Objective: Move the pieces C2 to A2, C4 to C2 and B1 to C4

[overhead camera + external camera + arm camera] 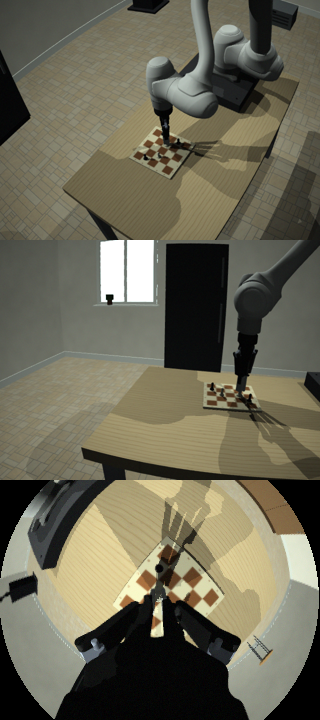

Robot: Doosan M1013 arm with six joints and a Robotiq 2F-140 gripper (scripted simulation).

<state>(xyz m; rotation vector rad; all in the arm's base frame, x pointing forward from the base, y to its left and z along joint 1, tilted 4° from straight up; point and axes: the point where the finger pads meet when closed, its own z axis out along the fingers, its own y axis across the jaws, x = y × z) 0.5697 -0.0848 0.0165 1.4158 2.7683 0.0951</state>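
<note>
Right now my hand is 6 cm above the small chessboard and 4 cm short of it. Round my hand: tall white piece: 3 cm below; then small white piece: 7 cm ahead, 4 cm below.
</note>
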